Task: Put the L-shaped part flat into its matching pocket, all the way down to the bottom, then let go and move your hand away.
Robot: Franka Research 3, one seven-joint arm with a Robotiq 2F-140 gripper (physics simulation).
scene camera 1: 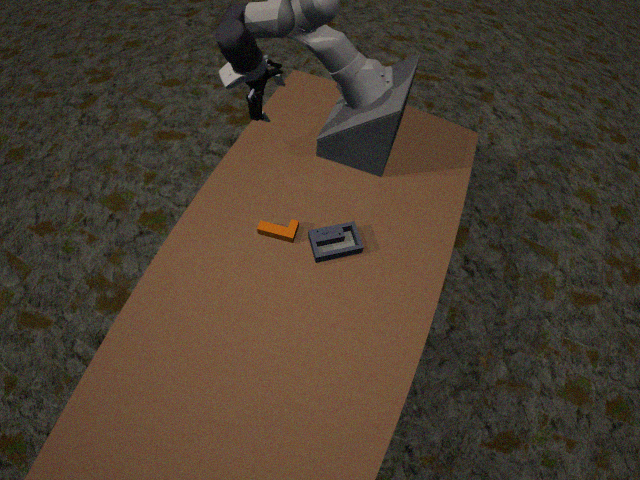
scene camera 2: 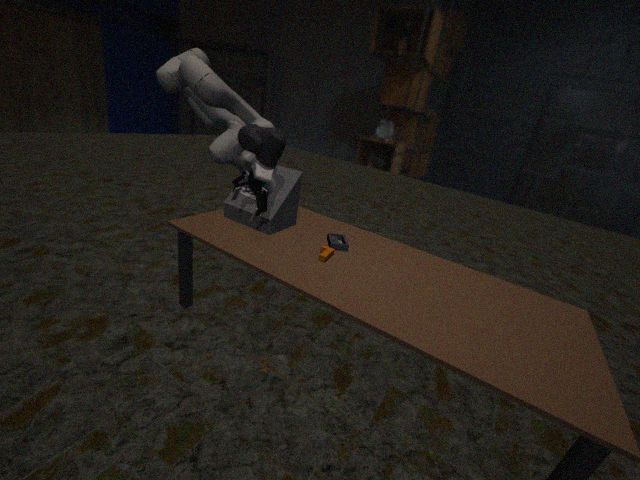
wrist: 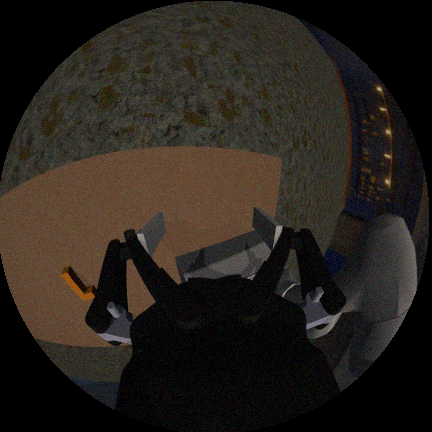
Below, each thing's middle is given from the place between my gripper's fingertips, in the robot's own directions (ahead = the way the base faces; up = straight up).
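Grey pocket block (scene camera 1: 341,240): ahead of my hand by 36 cm, left of it by 32 cm, below it by 14 cm.
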